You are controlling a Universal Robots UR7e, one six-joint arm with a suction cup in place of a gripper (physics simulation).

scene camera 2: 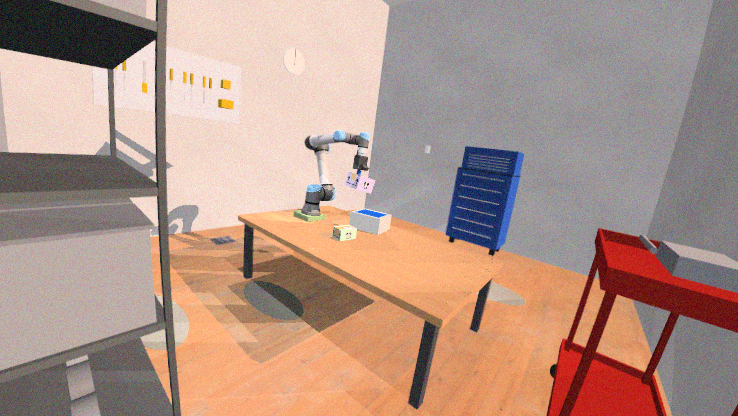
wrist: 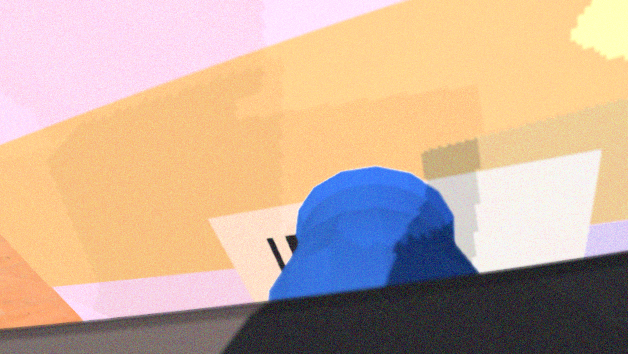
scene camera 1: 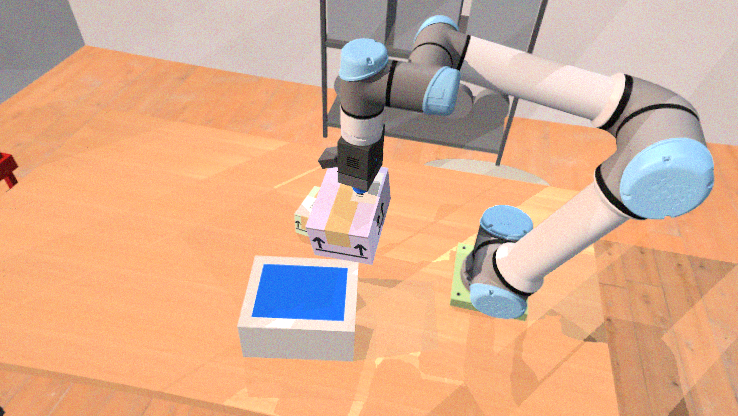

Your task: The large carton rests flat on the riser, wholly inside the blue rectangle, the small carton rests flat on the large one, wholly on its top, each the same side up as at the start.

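The large carton (scene camera 1: 338, 217) (scene camera 2: 365, 184) (wrist: 125, 40) is pale pink with a tan tape band and hangs from my suction cup (scene camera 1: 359, 191) (scene camera 2: 359, 171) (wrist: 375, 235), which is shut on its top near one end, over the label. It is in the air, higher than the riser, arrows pointing up, and looks slightly tilted. The white riser (scene camera 1: 297, 343) (scene camera 2: 369, 223) has a bare blue rectangle (scene camera 1: 299, 291) (scene camera 2: 371, 212) on top. The small carton (scene camera 1: 301, 224) (scene camera 2: 344, 233) is pale green and stands on the table, partly hidden behind the large one in scene camera 1.
The wooden table (scene camera 1: 129, 258) (scene camera 2: 403, 273) carries the riser, the small carton and the arm's green base plate (scene camera 1: 458, 281) (scene camera 2: 304, 217). A grey shelf rack (scene camera 1: 324, 77) (scene camera 2: 164, 206), a blue tool cabinet (scene camera 2: 480, 201) and a red cart (scene camera 2: 620, 271) stand away from the table.
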